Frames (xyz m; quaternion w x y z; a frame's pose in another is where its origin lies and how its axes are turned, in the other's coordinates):
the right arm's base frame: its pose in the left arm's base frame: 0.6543 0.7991 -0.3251 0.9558 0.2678 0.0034 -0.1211
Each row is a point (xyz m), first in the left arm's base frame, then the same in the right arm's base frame.
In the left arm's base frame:
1: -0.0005 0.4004 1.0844
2: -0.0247 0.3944 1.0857
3: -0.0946 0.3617 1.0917
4: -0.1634 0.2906 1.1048
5: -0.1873 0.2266 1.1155
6: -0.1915 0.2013 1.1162
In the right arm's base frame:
1: -0.6446 0.2378 1.4499
2: -0.6668 0.2279 1.4556
3: -0.7276 0.1876 1.4815
4: -0.7789 0.1194 1.5332
5: -0.7882 0.0664 1.5766
6: -0.7865 0.0448 1.5904

